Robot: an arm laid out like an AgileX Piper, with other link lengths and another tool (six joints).
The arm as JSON. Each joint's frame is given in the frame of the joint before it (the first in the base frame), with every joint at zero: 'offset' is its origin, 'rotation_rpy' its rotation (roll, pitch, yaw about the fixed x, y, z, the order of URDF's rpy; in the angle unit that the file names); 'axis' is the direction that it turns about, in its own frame. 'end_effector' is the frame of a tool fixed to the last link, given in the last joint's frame.
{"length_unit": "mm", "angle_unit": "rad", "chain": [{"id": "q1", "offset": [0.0, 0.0, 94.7], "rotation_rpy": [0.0, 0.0, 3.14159], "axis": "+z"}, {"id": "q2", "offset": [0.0, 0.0, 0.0], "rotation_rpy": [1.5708, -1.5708, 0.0], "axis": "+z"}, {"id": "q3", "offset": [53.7, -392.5, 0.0], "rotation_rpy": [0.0, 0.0, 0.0], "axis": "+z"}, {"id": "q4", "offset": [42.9, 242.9, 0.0], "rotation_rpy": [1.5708, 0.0, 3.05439], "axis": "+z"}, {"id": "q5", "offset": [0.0, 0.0, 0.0], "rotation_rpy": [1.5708, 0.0, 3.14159], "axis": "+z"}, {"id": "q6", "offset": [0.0, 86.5, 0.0], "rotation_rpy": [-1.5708, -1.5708, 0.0], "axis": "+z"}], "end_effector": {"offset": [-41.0, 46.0, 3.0], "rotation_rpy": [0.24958, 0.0, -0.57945]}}
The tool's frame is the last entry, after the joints.
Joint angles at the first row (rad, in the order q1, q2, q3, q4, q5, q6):
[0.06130, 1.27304, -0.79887, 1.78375, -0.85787, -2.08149]
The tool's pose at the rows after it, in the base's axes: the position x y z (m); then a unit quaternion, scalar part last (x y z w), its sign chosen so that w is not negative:
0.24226, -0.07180, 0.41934, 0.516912, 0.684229, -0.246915, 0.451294
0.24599, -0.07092, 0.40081, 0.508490, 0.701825, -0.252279, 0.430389
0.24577, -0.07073, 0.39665, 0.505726, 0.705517, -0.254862, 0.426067
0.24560, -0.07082, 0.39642, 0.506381, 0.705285, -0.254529, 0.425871
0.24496, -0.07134, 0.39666, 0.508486, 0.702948, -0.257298, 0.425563
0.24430, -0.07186, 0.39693, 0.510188, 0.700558, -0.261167, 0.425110
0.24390, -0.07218, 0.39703, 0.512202, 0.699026, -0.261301, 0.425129
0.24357, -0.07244, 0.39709, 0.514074, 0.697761, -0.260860, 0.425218
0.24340, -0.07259, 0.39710, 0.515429, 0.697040, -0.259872, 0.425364
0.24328, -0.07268, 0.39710, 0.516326, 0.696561, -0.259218, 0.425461
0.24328, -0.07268, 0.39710, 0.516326, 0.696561, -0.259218, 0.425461
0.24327, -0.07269, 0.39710, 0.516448, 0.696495, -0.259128, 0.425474
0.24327, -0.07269, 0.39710, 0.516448, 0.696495, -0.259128, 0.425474
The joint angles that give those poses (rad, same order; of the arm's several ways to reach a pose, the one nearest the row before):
[0.06130, 1.28946, -0.76217, 1.78042, -0.84088, -2.07920]
[0.06130, 1.30879, -0.71792, 1.78522, -0.81772, -2.07150]
[0.06132, 1.31093, -0.70536, 1.78389, -0.81417, -2.07048]
[0.06131, 1.31093, -0.70454, 1.78387, -0.81415, -2.06842]
[0.06129, 1.31092, -0.70457, 1.78390, -0.82233, -2.06655]
[0.06132, 1.31095, -0.70457, 1.78389, -0.83210, -2.06634]
[0.06132, 1.31094, -0.70457, 1.78390, -0.83516, -2.06232]
[0.06132, 1.31092, -0.70456, 1.78390, -0.83692, -2.05806]
[0.06128, 1.31093, -0.70457, 1.78389, -0.83688, -2.05442]
[0.06130, 1.31092, -0.70455, 1.78388, -0.83690, -2.05196]
[0.06130, 1.31092, -0.70455, 1.78388, -0.83690, -2.05196]
[0.06132, 1.31094, -0.70456, 1.78388, -0.83691, -2.05162]
[0.06132, 1.31094, -0.70456, 1.78388, -0.83691, -2.05162]

